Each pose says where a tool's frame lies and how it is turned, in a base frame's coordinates. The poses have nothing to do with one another.
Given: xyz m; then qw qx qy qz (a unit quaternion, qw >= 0).
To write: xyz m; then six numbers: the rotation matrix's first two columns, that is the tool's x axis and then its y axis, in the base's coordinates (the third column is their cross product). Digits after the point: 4 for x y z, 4 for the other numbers.
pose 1, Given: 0.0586, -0.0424, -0.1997, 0.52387, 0.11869, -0.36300, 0.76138
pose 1, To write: 0.0586, -0.0424, -0.1997, -0.4229, 0.7116, 0.5611, -0.8839, -0.1876, -0.4284
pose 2, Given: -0.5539, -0.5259, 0.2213, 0.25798, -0.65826, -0.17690, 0.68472
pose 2, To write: -0.5539, -0.5259, 0.2213, -0.0003, 0.5862, -0.8102, -0.1204, -0.8043, -0.5819
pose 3, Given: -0.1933, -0.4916, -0.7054, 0.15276, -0.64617, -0.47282, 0.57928
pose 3, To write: -0.1933, -0.4916, -0.7054, -0.1183, 0.7880, -0.6042, 0.4341, -0.5062, -0.7452
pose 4, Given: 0.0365, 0.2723, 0.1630, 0.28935, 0.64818, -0.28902, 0.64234
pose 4, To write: 0.0365, 0.2723, 0.1630, 0.0077, -0.0030, 1.0000, -0.7464, -0.6655, 0.0038
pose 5, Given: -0.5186, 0.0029, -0.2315, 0.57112, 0.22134, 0.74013, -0.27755
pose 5, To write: -0.5186, 0.0029, -0.2315, -0.2497, 0.0106, -0.9683, 0.6447, 0.7479, -0.1580
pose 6, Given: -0.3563, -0.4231, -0.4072, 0.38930, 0.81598, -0.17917, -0.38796
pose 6, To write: -0.3563, -0.4231, -0.4072, 0.6348, -0.5945, -0.4936, 0.0097, -0.6327, 0.7743
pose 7, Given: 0.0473, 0.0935, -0.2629, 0.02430, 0.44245, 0.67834, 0.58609
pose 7, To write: 0.0473, 0.0935, -0.2629, -0.6073, 0.6287, 0.4857, 0.5718, -0.0785, 0.8166
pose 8, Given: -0.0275, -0.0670, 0.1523, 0.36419, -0.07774, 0.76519, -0.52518
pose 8, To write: -0.0275, -0.0670, 0.1523, -0.7226, -0.5015, -0.4757, 0.2636, 0.4363, -0.8603
